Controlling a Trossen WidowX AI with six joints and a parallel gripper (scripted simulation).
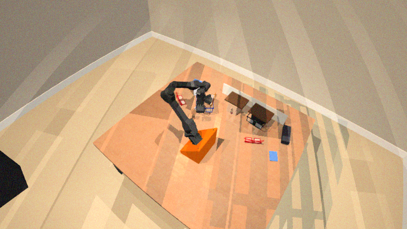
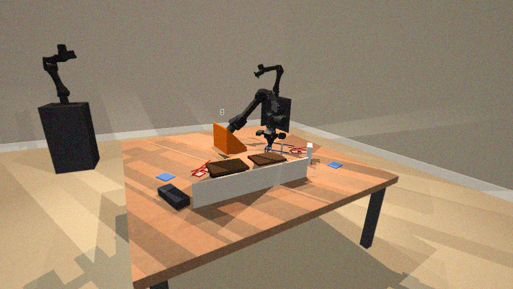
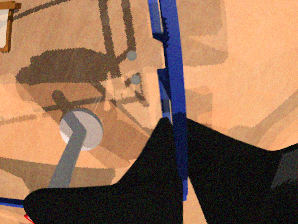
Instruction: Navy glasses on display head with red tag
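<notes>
Right now my gripper tip is 7 cm to the right of the grey peg stand, 4 cm above it and 3 cm short of it. From my gripper tip the other things lie so: dark case: 63 cm to the right, 31 cm ahead, 4 cm below; white panel: 37 cm ahead, 26 cm to the right, 1 cm below.
</notes>
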